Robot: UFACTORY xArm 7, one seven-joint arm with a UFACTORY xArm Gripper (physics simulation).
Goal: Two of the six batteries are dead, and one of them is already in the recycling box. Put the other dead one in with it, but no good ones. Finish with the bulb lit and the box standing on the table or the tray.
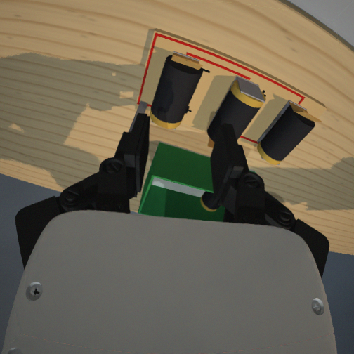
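My gripper (182,136) is partly open, with nothing between its fingers. The green box (183,162) is below and between the fingers; its near part is hidden by the gripper body. A dark battery (209,201) with a gold rim shows inside it, partly covered by the right finger. Three black batteries sit side by side on the circuit board (152,55): the left one (176,92) and the right one (287,132) have gold at their near ends, the middle one (236,111) has gold at its far end. The right fingertip overlaps the middle battery's near end. The bulb does not show.
Red lines run along the board's edges. A thin grey piece (142,108) lies at the board's near left corner, right by the left fingertip. The wooden table (45,100) surrounds the board, and a grey surface (332,15) shows at the top right corner.
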